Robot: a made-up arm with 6 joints.
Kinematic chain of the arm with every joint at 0, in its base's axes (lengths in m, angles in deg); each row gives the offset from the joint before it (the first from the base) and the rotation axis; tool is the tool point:
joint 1: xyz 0 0 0.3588 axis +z
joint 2: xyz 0 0 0 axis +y
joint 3: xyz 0 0 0.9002 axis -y
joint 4: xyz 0 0 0 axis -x
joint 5: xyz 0.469 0 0 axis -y
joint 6: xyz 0 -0.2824 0 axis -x
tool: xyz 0 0 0
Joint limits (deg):
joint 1: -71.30..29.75
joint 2: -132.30..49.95
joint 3: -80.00..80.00
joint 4: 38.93..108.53
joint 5: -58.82..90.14
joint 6: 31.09..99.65
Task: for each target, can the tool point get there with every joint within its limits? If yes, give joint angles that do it. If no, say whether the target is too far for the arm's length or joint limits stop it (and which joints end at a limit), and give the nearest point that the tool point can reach.
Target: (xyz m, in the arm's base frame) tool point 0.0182 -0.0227 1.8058
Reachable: yes | joints -30.10 1.95 61.28 87.86 -11.02 63.31
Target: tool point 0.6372 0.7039 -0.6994
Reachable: no: joint limits stop it (at a limit: joint 1, joint 2, joint 3, joint 4) | nearest point -0.2097 0.8994 -0.7240 | short by 0.870 m
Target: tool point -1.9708 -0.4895 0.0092
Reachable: no: too far | nearest point -1.3846 -0.3439 0.1132 | short by 0.613 m
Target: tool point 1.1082 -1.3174 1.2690
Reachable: no: too far | nearest point 0.7792 -0.9263 1.1052 | short by 0.537 m
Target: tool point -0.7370 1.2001 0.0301
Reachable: yes | joints -57.43 -101.40 63.65 95.08 -47.02 62.81
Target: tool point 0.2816 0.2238 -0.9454
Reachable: no: joint limits stop it (at a limit: joint 1, joint 2, joint 3, joint 4) | nearest point -0.2097 0.8994 -0.7240 | short by 0.864 m
